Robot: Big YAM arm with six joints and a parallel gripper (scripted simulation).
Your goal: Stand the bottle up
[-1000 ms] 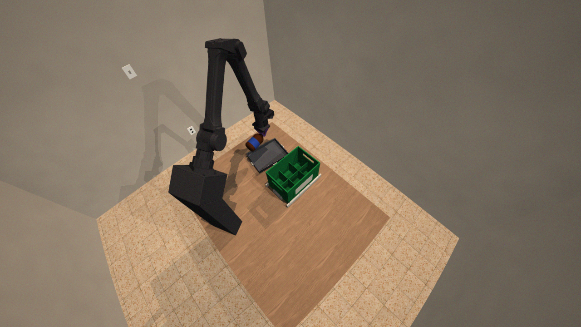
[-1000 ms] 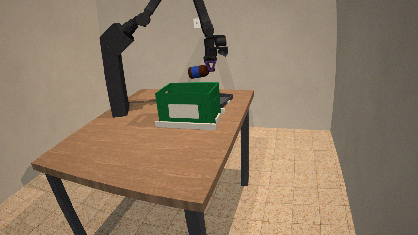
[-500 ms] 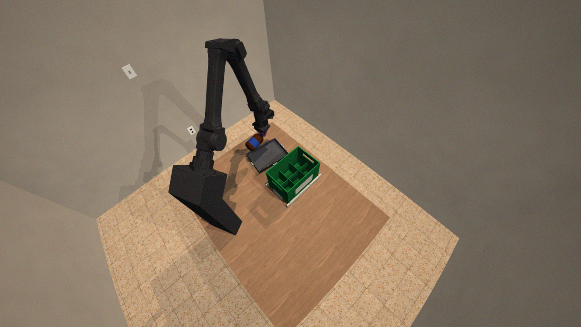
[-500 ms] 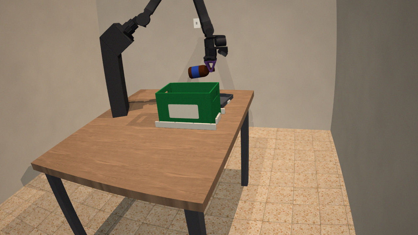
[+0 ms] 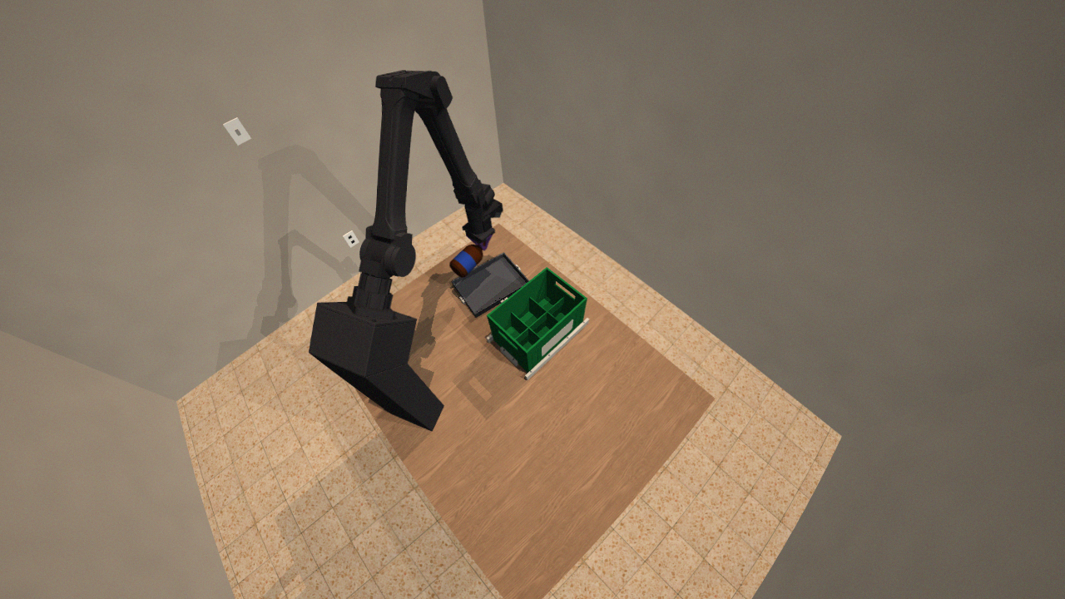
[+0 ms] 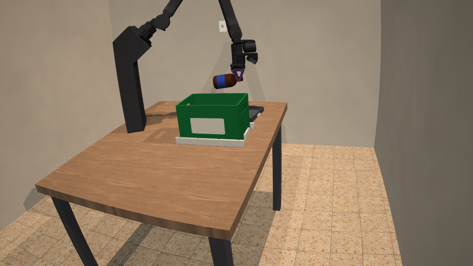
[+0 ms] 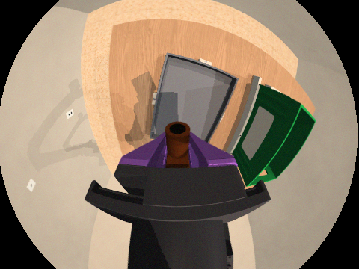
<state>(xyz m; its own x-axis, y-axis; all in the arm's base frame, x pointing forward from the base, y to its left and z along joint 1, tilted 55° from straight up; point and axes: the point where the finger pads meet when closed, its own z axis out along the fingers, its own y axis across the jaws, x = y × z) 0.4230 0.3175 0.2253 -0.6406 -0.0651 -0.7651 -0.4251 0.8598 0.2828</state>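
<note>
My hand is 5 cm past the brown bottle and 3 cm to the left of it. Round my hand: green crate: 30 cm to the right, 12 cm ahead, 10 cm below; tray: 17 cm below, 4 cm to the right.
</note>
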